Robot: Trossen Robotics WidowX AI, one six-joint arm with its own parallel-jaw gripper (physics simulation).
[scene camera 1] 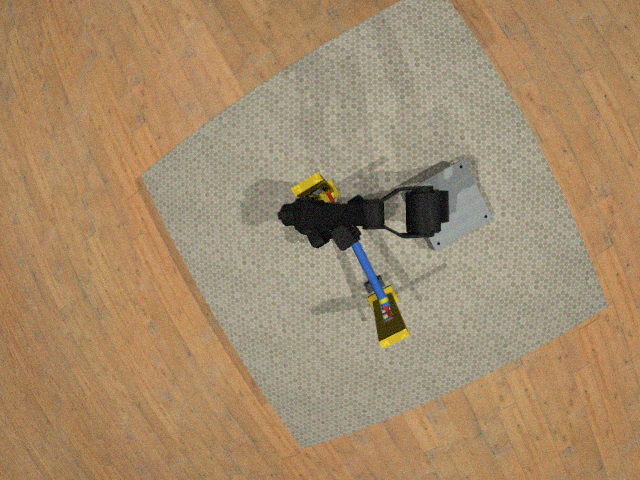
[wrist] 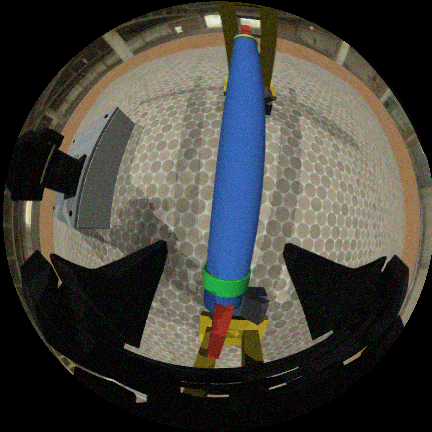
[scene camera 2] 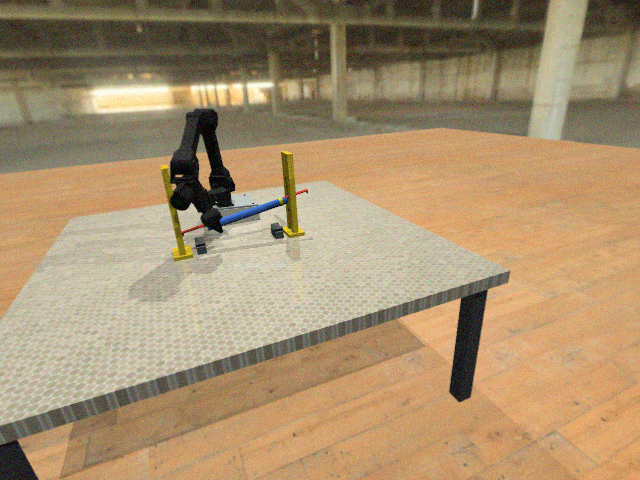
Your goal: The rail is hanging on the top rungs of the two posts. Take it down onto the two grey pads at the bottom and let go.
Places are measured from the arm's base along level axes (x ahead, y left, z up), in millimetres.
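Pixels of known places: gripper, fingertip midpoint: (wrist: 227,249) (scene camera 2: 218,226); arm's base, link origin: (wrist: 73,177) (scene camera 2: 224,205).
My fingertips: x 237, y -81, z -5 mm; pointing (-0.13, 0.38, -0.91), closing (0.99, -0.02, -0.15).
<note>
Ahead of a thing's pixels: the offset from my fingertips to its top centre. Level surfaces: height alone.
The blue rail (scene camera 1: 368,268) (scene camera 2: 253,210) (wrist: 237,150), with red ends, is off the pads. It slopes in scene camera 2, its left end lower on the left yellow post {dx +7, dy -135, dz +231 mm} (scene camera 1: 309,184) (scene camera 2: 177,227) (wrist: 255,326) than its right end on the right yellow post {dx +39, dy +263, dz +231 mm} (scene camera 1: 393,338) (scene camera 2: 290,191) (wrist: 269,47). The rungs under its ends are unclear. The left dark grey pad {dx +12, dy -74, dz -25 mm} (scene camera 2: 200,245) (wrist: 254,305) and right pad {dx +34, dy +201, dz -25 mm} (scene camera 1: 373,283) (scene camera 2: 277,230) (wrist: 269,103) sit on the table. My gripper (scene camera 2: 216,224) (wrist: 227,249) is open around the rail near its green band, fingers apart from it; scene camera 1 hides the fingers.
The grey base plate (scene camera 1: 465,201) (scene camera 2: 245,200) (wrist: 97,175) of the arm lies beside the posts. The tiled table {dz -69 mm} (scene camera 1: 320,387) (scene camera 2: 268,304) (wrist: 330,200) bears everything, and its edge drops to a wooden floor (scene camera 1: 77,310) (scene camera 2: 568,248).
</note>
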